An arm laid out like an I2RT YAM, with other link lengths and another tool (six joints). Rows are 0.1 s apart.
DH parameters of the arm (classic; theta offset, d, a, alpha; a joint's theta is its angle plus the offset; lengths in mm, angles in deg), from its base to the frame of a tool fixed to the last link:
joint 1: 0 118.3 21.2 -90
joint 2: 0 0 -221.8 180
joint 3: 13.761 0 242.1 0
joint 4: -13.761 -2.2 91.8 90
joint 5: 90 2.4 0 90
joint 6: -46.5 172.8 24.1 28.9
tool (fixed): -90 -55.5 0 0
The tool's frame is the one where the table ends.
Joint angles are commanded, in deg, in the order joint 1, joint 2, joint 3, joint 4, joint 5, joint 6. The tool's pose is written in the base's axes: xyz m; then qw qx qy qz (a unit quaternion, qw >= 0). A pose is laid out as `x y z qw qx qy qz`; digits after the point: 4 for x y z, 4 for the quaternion.
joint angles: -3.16, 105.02, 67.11, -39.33, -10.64, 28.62
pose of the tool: 0.3273 -0.0236 0.0147 0.1023 -0.9177 -0.1151 -0.3662
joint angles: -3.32, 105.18, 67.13, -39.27, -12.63, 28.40
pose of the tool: 0.3277 -0.0201 0.0138 0.1190 -0.9152 -0.1130 -0.3682
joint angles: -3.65, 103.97, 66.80, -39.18, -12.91, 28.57
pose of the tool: 0.3282 -0.0214 0.0189 0.1187 -0.9122 -0.1097 -0.3764
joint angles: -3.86, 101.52, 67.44, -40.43, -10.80, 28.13
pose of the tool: 0.3306 -0.0276 0.0345 0.0978 -0.9087 -0.1164 -0.3887
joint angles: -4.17, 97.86, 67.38, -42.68, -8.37, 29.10
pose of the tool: 0.3254 -0.0342 0.0525 0.0732 -0.9087 -0.1095 -0.3962
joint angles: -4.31, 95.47, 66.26, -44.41, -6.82, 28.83
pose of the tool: 0.3157 -0.0378 0.0588 0.0605 -0.9117 -0.1118 -0.3907
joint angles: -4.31, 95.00, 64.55, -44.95, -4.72, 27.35
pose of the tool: 0.3059 -0.0421 0.0536 0.0470 -0.9179 -0.1254 -0.3735
